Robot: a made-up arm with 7 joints.
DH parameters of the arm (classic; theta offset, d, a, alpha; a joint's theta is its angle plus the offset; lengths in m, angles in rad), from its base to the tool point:
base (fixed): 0.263 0 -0.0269 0
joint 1: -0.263 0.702 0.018 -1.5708
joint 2: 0 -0.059 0.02 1.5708
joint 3: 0 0.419 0.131 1.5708
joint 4: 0 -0.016 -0.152 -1.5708
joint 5: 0 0.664 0.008 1.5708
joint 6: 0 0.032 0.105 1.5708
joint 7: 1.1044 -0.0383 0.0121 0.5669
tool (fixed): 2.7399 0.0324 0 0
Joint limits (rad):
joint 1: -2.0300..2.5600
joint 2: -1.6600..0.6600
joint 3: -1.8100..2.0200
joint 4: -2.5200..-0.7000
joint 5: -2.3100..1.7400
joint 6: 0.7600..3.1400
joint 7: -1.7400..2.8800
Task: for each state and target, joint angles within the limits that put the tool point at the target. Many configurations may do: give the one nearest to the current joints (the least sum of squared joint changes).
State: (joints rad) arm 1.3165 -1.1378 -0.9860 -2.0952 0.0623 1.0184 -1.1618
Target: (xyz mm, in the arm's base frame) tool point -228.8 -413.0 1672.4
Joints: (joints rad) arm 0.8108 -1.4644 -0.0899 -1.5315 0.1038 1.1293 -1.1664
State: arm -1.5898 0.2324 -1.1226 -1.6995 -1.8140 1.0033 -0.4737
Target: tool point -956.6 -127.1 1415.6
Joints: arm -1.7227 -0.0062 -1.2545 -1.4401 -1.8214 0.9503 -0.4729
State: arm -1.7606 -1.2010 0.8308 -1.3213 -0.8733 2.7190 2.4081
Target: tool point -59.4 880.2 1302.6
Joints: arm -1.0849 -1.5465 0.6030 -1.2913 -0.8585 2.9044 2.4279
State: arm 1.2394 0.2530 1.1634 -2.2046 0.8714 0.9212 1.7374
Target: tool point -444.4 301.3 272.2
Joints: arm 1.7386 0.6600 0.6609 -2.4686 0.8239 1.1398 1.6499
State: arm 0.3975 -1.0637 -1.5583 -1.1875 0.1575 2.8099 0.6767
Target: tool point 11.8 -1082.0 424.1
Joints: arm 0.7363 -1.6454 -1.8100 -1.4728 0.2450 2.7860 0.6890
